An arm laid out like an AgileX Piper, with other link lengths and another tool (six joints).
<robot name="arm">
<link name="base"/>
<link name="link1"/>
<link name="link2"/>
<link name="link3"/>
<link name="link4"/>
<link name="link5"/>
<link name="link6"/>
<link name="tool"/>
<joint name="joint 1" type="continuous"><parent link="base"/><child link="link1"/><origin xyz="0 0 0.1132" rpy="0 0 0"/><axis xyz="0 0 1"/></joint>
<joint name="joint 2" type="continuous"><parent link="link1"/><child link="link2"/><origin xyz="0 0 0" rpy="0 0 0"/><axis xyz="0 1 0"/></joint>
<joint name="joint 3" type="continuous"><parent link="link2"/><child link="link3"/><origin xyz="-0.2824 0 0.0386" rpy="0 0 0"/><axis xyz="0 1 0"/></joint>
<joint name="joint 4" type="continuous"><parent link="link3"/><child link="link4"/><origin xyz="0.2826 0 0.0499" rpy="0 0 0"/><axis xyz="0.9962 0 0.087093"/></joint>
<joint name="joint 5" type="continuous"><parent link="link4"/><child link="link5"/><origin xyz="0 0 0" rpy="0 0 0"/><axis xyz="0 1 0"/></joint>
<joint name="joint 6" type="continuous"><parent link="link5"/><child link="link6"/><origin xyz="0.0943 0 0.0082" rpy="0 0 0"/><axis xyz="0.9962 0 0.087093"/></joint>
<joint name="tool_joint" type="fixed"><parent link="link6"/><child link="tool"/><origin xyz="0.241 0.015 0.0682" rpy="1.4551 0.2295 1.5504"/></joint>
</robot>
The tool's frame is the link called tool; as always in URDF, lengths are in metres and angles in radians. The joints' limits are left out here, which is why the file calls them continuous.
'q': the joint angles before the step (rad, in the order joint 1, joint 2, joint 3, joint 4, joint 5, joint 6). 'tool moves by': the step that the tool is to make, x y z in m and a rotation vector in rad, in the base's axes. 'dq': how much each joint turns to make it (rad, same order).
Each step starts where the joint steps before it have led.
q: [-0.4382, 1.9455, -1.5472, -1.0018, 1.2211, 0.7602]
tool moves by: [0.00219, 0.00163, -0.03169, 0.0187, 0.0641, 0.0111]
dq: [0.0075, 0.0641, 0.0020, -0.0107, 0.0000, 0.0000]
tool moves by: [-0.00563, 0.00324, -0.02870, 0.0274, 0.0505, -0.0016]
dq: [0.0000, 0.0435, 0.0138, 0.0041, 0.0000, 0.0000]
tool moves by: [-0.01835, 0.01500, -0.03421, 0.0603, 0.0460, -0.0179]
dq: [0.0000, 0.0117, 0.0553, 0.0398, -0.0001, 0.0000]
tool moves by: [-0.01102, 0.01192, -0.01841, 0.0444, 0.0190, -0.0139]
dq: [0.0000, 0.0000, 0.0301, 0.0376, 0.0001, -0.0073]
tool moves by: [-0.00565, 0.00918, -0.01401, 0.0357, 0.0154, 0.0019]
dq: [0.0000, 0.0001, 0.0230, 0.0264, -0.0084, -0.0147]
